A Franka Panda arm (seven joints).
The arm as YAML. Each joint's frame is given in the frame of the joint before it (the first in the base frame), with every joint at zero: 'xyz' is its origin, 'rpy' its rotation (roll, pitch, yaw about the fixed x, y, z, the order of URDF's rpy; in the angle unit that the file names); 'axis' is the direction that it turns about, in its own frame. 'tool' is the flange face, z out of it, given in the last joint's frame.
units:
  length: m
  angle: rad
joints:
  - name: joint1
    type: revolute
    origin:
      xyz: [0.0, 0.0, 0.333]
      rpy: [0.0, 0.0, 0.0]
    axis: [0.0, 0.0, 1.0]
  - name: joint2
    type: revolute
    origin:
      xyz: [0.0, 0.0, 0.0]
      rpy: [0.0, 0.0, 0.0]
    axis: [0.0, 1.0, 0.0]
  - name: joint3
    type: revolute
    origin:
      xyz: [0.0, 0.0, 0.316]
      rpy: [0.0, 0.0, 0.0]
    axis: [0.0, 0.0, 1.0]
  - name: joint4
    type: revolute
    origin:
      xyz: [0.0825, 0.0, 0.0]
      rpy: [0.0, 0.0, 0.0]
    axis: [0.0, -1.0, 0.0]
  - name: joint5
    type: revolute
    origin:
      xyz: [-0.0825, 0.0, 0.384]
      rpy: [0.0, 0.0, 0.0]
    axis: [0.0, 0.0, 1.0]
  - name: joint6
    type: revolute
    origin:
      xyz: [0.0, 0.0, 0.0]
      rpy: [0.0, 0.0, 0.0]
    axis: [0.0, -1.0, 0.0]
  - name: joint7
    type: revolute
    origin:
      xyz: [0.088, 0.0, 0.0]
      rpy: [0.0, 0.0, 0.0]
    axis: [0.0, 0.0, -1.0]
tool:
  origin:
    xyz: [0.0, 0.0, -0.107]
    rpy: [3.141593, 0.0, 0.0]
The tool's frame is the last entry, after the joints.
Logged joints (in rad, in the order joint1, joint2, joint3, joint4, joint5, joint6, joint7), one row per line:
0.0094 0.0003 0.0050 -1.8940 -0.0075 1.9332 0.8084
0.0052 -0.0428 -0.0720 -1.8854 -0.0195 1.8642 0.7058
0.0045 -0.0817 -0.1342 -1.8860 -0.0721 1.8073 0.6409
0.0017 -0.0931 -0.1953 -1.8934 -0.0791 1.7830 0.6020
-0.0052 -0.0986 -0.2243 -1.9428 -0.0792 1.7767 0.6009
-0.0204 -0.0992 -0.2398 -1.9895 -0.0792 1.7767 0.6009
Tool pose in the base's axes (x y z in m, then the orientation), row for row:
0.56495 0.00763 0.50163 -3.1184 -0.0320 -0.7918
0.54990 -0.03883 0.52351 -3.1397 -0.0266 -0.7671
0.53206 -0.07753 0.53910 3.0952 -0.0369 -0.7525
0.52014 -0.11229 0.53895 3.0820 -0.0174 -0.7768
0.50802 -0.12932 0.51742 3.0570 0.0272 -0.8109
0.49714 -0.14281 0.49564 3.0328 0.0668 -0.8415
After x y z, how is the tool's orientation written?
As angles about the fixed x, y, z axes (roll, pitch, yaw), in radians.
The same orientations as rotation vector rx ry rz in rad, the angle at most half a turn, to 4 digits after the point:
-2.8899 1.2073 -0.0602
2.9055 -1.1724 0.0398
2.8685 -1.1347 0.0266
2.8501 -1.1671 -0.0100
2.8248 -1.2106 -0.0897
2.8003 -1.2469 -0.1617

